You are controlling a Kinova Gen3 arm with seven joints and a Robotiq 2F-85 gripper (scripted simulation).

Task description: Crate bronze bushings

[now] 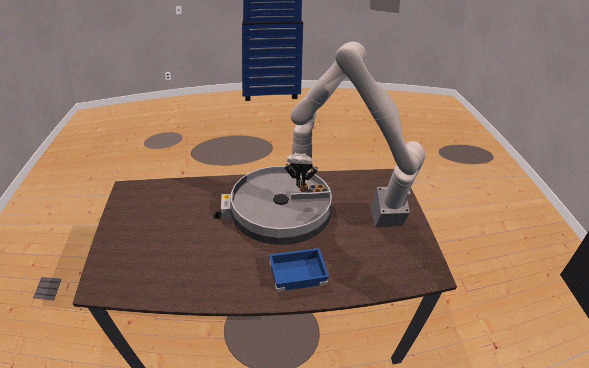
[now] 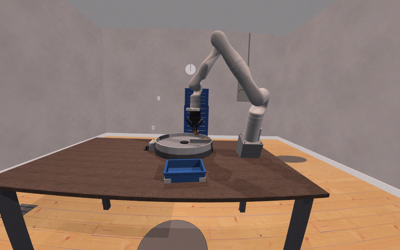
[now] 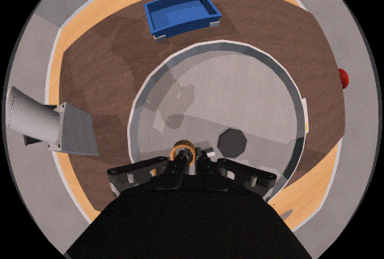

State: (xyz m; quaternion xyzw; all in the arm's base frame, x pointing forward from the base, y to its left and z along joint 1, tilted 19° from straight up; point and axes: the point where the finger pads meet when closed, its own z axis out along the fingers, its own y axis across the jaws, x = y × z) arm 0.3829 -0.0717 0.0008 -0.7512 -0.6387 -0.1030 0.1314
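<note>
The blue crate lies 10 mm ahead of my hand, 350 mm to the left of it and 130 mm below it. Round my hand: round grey turning table: 80 mm ahead, 20 mm to the right, 110 mm below.
</note>
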